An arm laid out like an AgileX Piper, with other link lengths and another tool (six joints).
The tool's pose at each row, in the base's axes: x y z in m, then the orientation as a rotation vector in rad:
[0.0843 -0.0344 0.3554 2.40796 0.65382 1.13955]
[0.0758 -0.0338 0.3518 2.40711 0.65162 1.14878]
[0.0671 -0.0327 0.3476 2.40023 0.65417 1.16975]
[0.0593 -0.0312 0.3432 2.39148 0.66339 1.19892]
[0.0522 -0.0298 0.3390 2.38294 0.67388 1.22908]
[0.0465 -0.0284 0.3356 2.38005 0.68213 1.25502]
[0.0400 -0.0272 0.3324 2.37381 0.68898 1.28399]
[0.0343 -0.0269 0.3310 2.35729 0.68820 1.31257]
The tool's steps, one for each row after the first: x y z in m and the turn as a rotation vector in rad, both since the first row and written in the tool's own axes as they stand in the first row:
[-0.0066 -0.0044 -0.0047 -0.00036 0.00614 0.00344]
[-0.0134 -0.0097 -0.0093 -0.00149 0.02207 0.00491]
[-0.0196 -0.0151 -0.0131 0.00049 0.04521 0.00446]
[-0.0253 -0.0202 -0.0165 0.00370 0.06924 0.00388]
[-0.0298 -0.0245 -0.0192 0.00985 0.08916 0.00601]
[-0.0347 -0.0287 -0.0227 0.01345 0.11131 0.00831]
[-0.0386 -0.0311 -0.0264 0.00551 0.13322 0.00974]

